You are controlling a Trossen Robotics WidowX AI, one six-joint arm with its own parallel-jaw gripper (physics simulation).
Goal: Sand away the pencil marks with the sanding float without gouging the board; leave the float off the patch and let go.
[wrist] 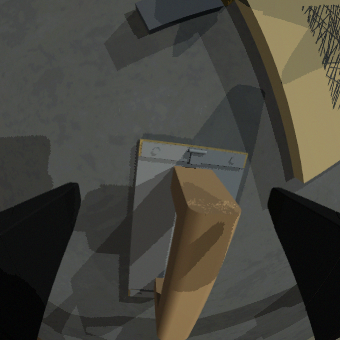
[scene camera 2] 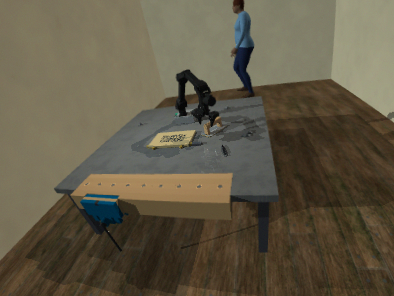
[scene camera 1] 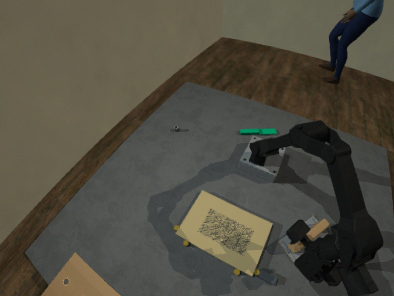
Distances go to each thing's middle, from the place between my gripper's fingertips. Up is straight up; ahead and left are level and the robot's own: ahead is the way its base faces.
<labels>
Now: the sanding float (scene camera 1: 317, 228) 9 cm behind my hand, 3 cm to the left of it and 5 cm below it. Round my hand: pale wooden board (scene camera 1: 188, 230): 26 cm to the right, 12 cm below.
</labels>
